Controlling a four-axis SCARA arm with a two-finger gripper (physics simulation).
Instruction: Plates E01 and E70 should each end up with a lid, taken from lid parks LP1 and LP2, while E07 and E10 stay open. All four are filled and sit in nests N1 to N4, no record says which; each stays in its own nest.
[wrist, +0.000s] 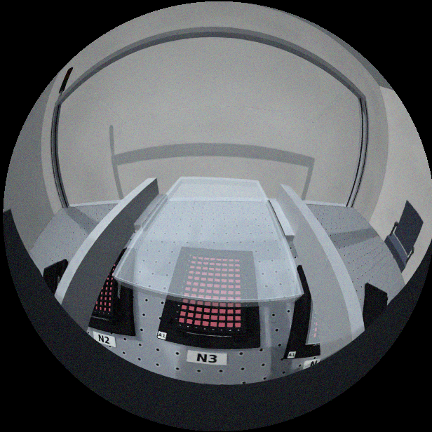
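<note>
My gripper (216, 189) is shut on a clear lid (215, 235), held level between the two fingers. The lid hangs above nest N3, apart from the plate below. The plate in N3 (210, 317) has rows of pink-red wells; its back part shows through the lid, its front part shows directly and looks uncovered. The plate in N2 (104, 300) shows red wells, partly hidden by the left finger. At N4, a few pale pink wells (315, 331) show beside the right finger; most of that plate is hidden. No plate code such as E01 is readable.
Labels N2 (104, 339) and N3 (206, 358) stand before their nests; a cut-off label (313, 363) starts with N. Dark blocks show at far left (54, 272) and far right (375, 304). A grey frame (212, 33) spans the back, and a dark chair-like object (406, 232) stands right.
</note>
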